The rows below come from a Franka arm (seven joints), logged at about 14 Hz.
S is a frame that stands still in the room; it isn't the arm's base.
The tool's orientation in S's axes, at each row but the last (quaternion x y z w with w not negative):
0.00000, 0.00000, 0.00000, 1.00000
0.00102, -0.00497, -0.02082, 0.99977
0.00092, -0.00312, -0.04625, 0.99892
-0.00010, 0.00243, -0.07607, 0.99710
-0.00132, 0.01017, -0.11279, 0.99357
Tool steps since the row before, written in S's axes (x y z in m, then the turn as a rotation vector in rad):
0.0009, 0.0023, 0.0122, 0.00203, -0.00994, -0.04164
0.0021, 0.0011, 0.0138, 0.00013, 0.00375, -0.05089
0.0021, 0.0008, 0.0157, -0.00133, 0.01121, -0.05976
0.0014, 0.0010, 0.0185, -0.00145, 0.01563, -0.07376
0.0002, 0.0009, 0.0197, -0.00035, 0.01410, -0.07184
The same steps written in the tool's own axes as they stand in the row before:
0.0009, 0.0023, 0.0122, 0.00203, -0.00994, -0.04164
0.0022, 0.0012, 0.0138, -0.00053, 0.00364, -0.05090
0.0021, 0.0010, 0.0157, -0.00273, 0.01091, -0.05977
0.0011, 0.0012, 0.0185, -0.00345, 0.01527, -0.07377
-0.0004, 0.0008, 0.0197, -0.00207, 0.01402, -0.07183

